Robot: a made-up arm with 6 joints. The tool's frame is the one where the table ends. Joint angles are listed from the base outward.
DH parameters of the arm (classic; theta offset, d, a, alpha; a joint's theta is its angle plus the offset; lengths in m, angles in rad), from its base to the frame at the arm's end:
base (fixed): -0.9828 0 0.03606 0
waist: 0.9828 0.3 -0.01 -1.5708
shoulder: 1.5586 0 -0.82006 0
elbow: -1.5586 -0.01 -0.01 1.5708
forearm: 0 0.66 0 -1.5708
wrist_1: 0 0.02 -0.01 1.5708
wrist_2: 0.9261 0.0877 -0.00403 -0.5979
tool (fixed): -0.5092 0.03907 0 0
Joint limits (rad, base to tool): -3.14..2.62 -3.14..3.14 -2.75..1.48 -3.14..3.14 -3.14..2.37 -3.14..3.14
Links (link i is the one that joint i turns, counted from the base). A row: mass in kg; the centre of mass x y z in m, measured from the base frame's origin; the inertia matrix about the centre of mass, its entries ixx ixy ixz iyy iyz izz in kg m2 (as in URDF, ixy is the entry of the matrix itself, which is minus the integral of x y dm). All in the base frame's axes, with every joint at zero. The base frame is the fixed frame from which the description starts. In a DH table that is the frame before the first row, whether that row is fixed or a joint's. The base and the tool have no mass.
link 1: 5.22; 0.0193 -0.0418 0.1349; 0.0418 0 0.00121 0.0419 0 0.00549
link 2: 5.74; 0.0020 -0.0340 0.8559; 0.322 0 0.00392 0.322 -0.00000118 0.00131
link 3: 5.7; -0.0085 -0.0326 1.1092; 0.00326 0 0 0.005 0 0.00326
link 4: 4.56; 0.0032 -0.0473 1.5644; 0.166 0 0 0.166 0 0.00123
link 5: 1.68; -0.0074 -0.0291 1.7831; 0.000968 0 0 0.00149 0 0.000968
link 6: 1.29; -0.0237 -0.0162 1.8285; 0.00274 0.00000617 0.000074 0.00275 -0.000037 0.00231
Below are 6 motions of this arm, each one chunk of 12 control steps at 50 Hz.
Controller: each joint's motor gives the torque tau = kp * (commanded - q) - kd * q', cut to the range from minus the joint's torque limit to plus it. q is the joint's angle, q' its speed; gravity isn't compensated. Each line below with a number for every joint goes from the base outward.
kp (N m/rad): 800 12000 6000 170 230 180
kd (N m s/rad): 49 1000 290 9.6 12 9.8
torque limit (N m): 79 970 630 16 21 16
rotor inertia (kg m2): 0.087 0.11 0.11 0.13 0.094 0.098
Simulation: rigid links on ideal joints. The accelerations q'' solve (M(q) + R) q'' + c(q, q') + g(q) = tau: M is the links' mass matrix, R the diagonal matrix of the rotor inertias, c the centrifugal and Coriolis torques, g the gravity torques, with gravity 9.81 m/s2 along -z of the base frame. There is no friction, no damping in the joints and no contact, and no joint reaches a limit. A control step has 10 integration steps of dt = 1/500 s. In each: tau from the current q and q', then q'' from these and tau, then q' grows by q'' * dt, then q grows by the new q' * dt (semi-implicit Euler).
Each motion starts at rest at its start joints. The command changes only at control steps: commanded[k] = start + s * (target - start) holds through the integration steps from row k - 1 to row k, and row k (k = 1, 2, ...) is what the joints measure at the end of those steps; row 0 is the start. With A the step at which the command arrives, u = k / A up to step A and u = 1 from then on. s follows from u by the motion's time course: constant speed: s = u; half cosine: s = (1 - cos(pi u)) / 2; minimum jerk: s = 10 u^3 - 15 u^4 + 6 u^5; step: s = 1 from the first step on.
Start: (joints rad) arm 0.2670 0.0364 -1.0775 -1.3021 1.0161 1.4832
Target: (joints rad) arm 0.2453 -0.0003 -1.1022 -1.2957 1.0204 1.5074
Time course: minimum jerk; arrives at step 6
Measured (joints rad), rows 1 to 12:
1: 0.2670 0.0362 -1.0790 -1.3025 1.0164 1.4834
2: 0.2667 0.0349 -1.0814 -1.3031 1.0171 1.4846
3: 0.2656 0.0321 -1.0850 -1.3028 1.0180 1.4875
4: 0.2635 0.0275 -1.0899 -1.3019 1.0192 1.4918
5: 0.2603 0.0217 -1.0953 -1.3012 1.0200 1.4965
6: 0.2566 0.0159 -1.1002 -1.3013 1.0204 1.5004
7: 0.2528 0.0109 -1.1038 -1.3018 1.0203 1.5031
8: 0.2496 0.0069 -1.1062 -1.3024 1.0202 1.5049
9: 0.2469 0.0040 -1.1076 -1.3027 1.0201 1.5060
10: 0.2450 0.0018 -1.1083 -1.3027 1.0201 1.5066
11: 0.2438 0.0003 -1.1086 -1.3025 1.0202 1.5070
12: 0.2432 -0.0008 -1.1087 -1.3023 1.0203 1.5073

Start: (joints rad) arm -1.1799 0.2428 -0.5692 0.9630 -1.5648 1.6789
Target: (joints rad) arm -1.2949 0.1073 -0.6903 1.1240 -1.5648 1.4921
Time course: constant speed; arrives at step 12
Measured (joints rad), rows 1 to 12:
1: -1.1818 0.2423 -0.5718 0.9656 -1.5656 1.6754
2: -1.1859 0.2398 -0.5767 0.9716 -1.5665 1.6678
3: -1.1918 0.2353 -0.5835 0.9803 -1.5671 1.6573
4: -1.1989 0.2290 -0.5919 0.9908 -1.5674 1.6449
5: -1.2068 0.2211 -0.6012 1.0025 -1.5675 1.6313
6: -1.2153 0.2122 -0.6112 1.0148 -1.5676 1.6170
7: -1.2241 0.2024 -0.6216 1.0276 -1.5675 1.6022
8: -1.2332 0.1921 -0.6321 1.0405 -1.5674 1.5872
9: -1.2424 0.1814 -0.6426 1.0537 -1.5673 1.5719
10: -1.2517 0.1704 -0.6531 1.0669 -1.5672 1.5565
11: -1.2610 0.1593 -0.6635 1.0802 -1.5671 1.5411
12: -1.2703 0.1480 -0.6739 1.0936 -1.5671 1.5256

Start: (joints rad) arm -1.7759 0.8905 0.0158 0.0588 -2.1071 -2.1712
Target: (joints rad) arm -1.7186 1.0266 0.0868 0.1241 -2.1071 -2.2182
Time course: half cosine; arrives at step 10
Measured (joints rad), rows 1 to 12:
1: -1.7759 0.8918 0.0163 0.0592 -2.1075 -2.1714
2: -1.7758 0.8950 0.0184 0.0605 -2.1079 -2.1725
3: -1.7755 0.9003 0.0220 0.0634 -2.1081 -2.1747
4: -1.7748 0.9082 0.0276 0.0682 -2.1081 -2.1783
5: -1.7736 0.9190 0.0349 0.0747 -2.1081 -2.1831
6: -1.7717 0.9323 0.0439 0.0825 -2.1081 -2.1888
7: -1.7691 0.9477 0.0541 0.0910 -2.1082 -2.1949
8: -1.7658 0.9641 0.0645 0.0993 -2.1084 -2.2009
9: -1.7617 0.9803 0.0743 0.1067 -2.1088 -2.2063
10: -1.7571 0.9950 0.0826 0.1124 -2.1093 -2.2105
11: -1.7520 1.0072 0.0887 0.1163 -2.1098 -2.2134
12: -1.7465 1.0167 0.0926 0.1188 -2.1102 -2.2152

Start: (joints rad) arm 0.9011 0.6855 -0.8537 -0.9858 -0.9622 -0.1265
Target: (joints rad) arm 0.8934 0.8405 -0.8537 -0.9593 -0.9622 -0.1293
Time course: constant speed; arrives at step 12
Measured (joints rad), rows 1 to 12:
1: 0.9010 0.6878 -0.8557 -0.9853 -0.9627 -0.1265
2: 0.9009 0.6926 -0.8571 -0.9839 -0.9634 -0.1265
3: 0.9006 0.6994 -0.8577 -0.9822 -0.9639 -0.1266
4: 0.9002 0.7079 -0.8577 -0.9804 -0.9642 -0.1267
5: 0.8997 0.7177 -0.8574 -0.9785 -0.9644 -0.1269
6: 0.8992 0.7284 -0.8570 -0.9765 -0.9645 -0.1271
7: 0.8987 0.7398 -0.8565 -0.9746 -0.9646 -0.1274
8: 0.8981 0.7517 -0.8560 -0.9725 -0.9647 -0.1276
9: 0.8975 0.7640 -0.8555 -0.9705 -0.9647 -0.1278
10: 0.8968 0.7764 -0.8552 -0.9684 -0.9647 -0.1281
11: 0.8962 0.7891 -0.8549 -0.9663 -0.9647 -0.1283
12: 0.8955 0.8018 -0.8546 -0.9641 -0.9648 -0.1285

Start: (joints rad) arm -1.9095 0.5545 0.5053 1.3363 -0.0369 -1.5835
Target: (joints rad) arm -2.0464 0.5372 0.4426 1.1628 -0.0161 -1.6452
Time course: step
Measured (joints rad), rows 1 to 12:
1: -1.9119 0.5563 0.4897 1.3095 -0.0304 -1.5970
2: -1.9185 0.5548 0.4760 1.2638 -0.0239 -1.6134
3: -1.9294 0.5524 0.4657 1.2263 -0.0197 -1.6252
4: -1.9437 0.5501 0.4586 1.2008 -0.0174 -1.6328
5: -1.9606 0.5483 0.4540 1.1847 -0.0162 -1.6376
6: -1.9790 0.5471 0.4512 1.1750 -0.0157 -1.6406
7: -1.9979 0.5464 0.4496 1.1691 -0.0156 -1.6424
8: -2.0164 0.5460 0.4488 1.1655 -0.0156 -1.6436
9: -2.0339 0.5459 0.4484 1.1633 -0.0158 -1.6443
10: -2.0496 0.5459 0.4482 1.1620 -0.0161 -1.6447
11: -2.0631 0.5459 0.4481 1.1612 -0.0163 -1.6450
12: -2.0742 0.5459 0.4481 1.1607 -0.0166 -1.6452

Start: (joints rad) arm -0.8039 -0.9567 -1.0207 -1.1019 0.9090 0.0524
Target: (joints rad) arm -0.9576 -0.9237 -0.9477 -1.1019 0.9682 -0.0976
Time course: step
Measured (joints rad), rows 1 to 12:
1: -0.8051 -0.9570 -1.0037 -1.1060 0.9222 0.0240
2: -0.8085 -0.9535 -0.9868 -1.1087 0.9377 -0.0161
3: -0.8139 -0.9490 -0.9742 -1.1090 0.9489 -0.0456
4: -0.8214 -0.9450 -0.9656 -1.1083 0.9564 -0.0649
5: -0.8311 -0.9419 -0.9601 -1.1077 0.9612 -0.0771
6: -0.8428 -0.9397 -0.9569 -1.1073 0.9641 -0.0848
7: -0.8561 -0.9383 -0.9551 -1.1071 0.9657 -0.0895
8: -0.8706 -0.9374 -0.9541 -1.1071 0.9665 -0.0925
9: -0.8861 -0.9369 -0.9537 -1.1071 0.9669 -0.0943
10: -0.9021 -0.9367 -0.9535 -1.1070 0.9669 -0.0954
11: -0.9182 -0.9365 -0.9535 -1.1069 0.9668 -0.0961
12: -0.9341 -0.9364 -0.9535 -1.1067 0.9667 -0.0965

